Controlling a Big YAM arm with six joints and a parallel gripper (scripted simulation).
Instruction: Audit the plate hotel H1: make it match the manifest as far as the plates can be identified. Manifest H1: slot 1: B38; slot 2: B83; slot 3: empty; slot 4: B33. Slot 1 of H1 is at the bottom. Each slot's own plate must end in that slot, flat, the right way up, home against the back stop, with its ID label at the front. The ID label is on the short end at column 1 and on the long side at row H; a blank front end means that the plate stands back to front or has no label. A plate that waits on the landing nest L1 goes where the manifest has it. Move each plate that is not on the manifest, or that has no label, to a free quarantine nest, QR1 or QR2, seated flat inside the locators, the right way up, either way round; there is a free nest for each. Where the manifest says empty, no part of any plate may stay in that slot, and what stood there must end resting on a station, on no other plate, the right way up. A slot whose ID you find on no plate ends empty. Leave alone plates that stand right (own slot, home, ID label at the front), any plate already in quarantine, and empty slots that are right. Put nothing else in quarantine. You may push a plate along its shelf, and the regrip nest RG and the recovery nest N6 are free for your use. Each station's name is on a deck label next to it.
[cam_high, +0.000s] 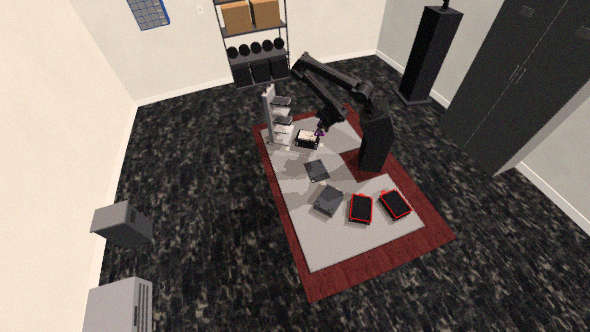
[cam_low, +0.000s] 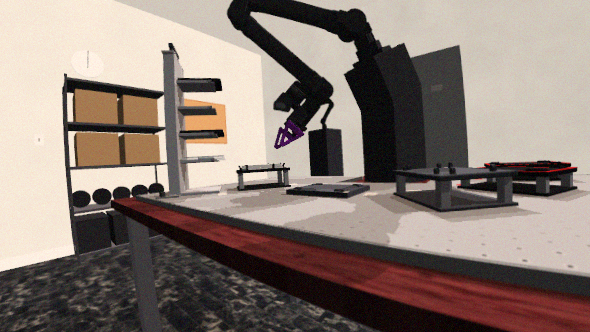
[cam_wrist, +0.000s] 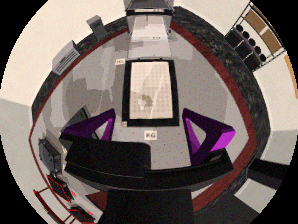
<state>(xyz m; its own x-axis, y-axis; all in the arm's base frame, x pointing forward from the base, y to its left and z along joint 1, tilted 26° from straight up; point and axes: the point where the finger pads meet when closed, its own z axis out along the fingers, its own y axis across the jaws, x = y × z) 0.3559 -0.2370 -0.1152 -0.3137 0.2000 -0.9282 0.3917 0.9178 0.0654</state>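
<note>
The white plate is 60 mm ahead of my hand, 30 mm to the right of it and 70 mm below it. The rest, counted from my hand: dark plate 220 mm ahead, 110 mm to the right, 200 mm above.
</note>
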